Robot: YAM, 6 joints.
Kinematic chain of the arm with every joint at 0, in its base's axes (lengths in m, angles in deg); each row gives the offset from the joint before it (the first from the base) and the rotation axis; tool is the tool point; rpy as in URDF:
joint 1: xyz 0 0 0.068 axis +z
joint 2: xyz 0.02 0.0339 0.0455 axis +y
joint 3: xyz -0.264 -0.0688 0 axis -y
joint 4: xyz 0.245 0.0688 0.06 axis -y
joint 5: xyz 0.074 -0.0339 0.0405 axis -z
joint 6: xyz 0.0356 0 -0.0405 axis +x
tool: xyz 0 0 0 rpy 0 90 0
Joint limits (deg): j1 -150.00..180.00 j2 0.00..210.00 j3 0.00..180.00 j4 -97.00..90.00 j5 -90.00..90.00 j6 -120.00..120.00
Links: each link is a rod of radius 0.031 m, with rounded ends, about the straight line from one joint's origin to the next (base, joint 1, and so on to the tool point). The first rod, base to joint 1, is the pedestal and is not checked.
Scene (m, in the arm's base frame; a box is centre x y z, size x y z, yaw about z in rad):
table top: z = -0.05
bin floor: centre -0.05 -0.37 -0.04 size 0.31 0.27 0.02 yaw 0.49
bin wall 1: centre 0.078 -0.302 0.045 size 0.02 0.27 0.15 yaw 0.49
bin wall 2: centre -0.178 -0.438 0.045 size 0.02 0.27 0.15 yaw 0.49
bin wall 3: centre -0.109 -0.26 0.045 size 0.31 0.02 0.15 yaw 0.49
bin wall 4: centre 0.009 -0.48 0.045 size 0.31 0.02 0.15 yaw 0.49
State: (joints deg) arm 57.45 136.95 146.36 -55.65 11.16 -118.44
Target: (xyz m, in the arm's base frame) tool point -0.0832 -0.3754 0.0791
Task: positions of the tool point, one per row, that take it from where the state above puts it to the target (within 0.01 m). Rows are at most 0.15 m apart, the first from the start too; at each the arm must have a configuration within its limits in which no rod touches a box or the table.
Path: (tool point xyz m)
1: 0.3790 0.3443 0.3039
2: 0.4447 0.2346 0.2938
3: 0.4793 0.1139 0.2842
4: 0.4815 -0.0091 0.2750
5: 0.4525 -0.1259 0.2662
6: 0.3957 -0.2286 0.2580
7: 0.3165 -0.3108 0.2504
8: 0.2215 -0.3681 0.2433
9: 0.1181 -0.3979 0.2369
10: 0.0142 -0.3997 0.2311
11: -0.0832 -0.3754 0.2258
12: -0.0845 -0.3828 0.1518
13: -0.0832 -0.3754 0.0791

